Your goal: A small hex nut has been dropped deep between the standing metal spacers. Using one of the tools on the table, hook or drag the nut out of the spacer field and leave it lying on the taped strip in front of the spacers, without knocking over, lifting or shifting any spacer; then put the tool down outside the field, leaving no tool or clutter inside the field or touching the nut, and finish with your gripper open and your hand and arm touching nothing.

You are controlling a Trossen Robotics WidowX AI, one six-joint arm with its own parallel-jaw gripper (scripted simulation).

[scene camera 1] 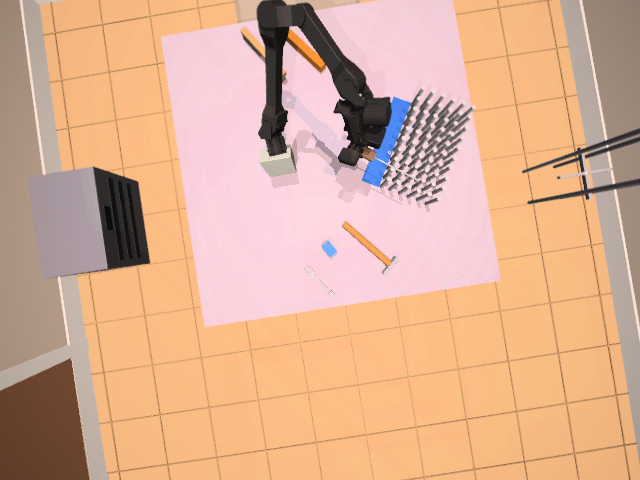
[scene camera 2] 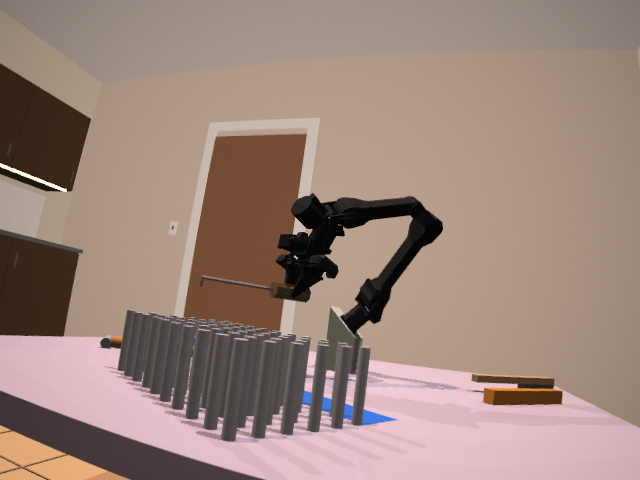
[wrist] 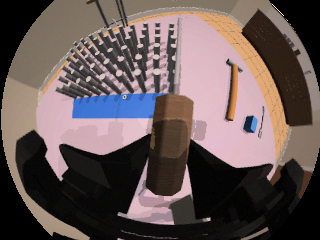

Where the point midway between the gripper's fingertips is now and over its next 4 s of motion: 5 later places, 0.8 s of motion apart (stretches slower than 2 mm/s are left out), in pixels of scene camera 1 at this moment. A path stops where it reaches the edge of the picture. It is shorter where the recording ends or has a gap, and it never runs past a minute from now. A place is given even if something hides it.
The gripper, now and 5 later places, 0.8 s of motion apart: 363,153; 363,187; 363,195; 363,198; 363,199; 361,201
